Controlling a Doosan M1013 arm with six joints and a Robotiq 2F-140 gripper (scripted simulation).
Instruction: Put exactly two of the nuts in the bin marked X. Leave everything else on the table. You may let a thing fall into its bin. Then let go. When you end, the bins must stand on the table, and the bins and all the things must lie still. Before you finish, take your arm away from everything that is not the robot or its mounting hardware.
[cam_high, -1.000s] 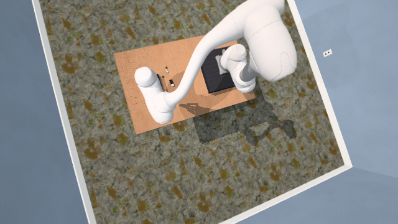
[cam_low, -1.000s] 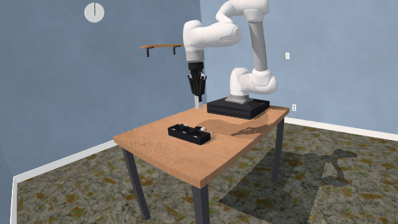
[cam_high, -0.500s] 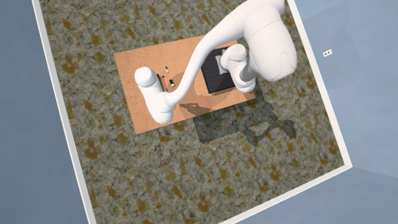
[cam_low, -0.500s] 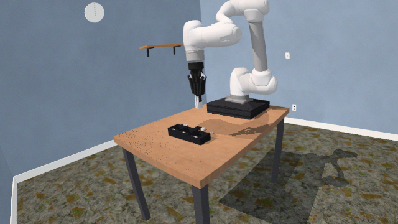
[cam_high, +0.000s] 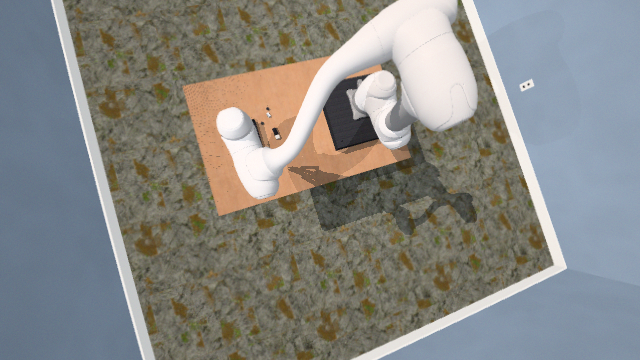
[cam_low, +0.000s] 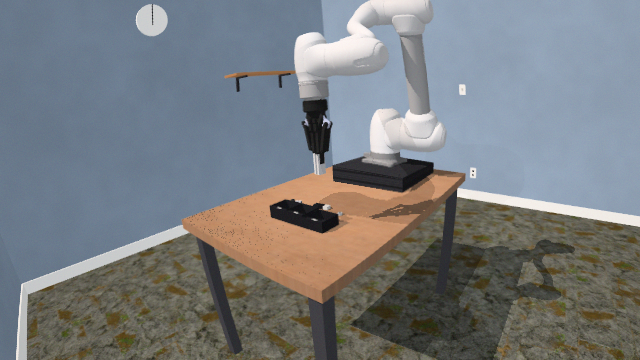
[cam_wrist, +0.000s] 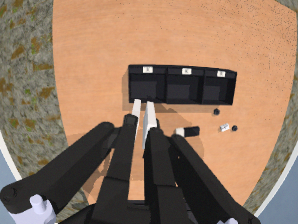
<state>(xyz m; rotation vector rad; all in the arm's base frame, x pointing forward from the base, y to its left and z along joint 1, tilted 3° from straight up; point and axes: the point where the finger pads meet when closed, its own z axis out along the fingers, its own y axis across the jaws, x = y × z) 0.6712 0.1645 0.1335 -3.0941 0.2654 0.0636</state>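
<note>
The white piece lies 11 cm behind my hand, 24 cm to the right of it and 21 cm below it. The rest, counted from my hand: pale nut 11 cm behind, 2 cm to the right, 21 cm below; black bin row 1 cm ahead, 9 cm to the right, 19 cm below.
</note>
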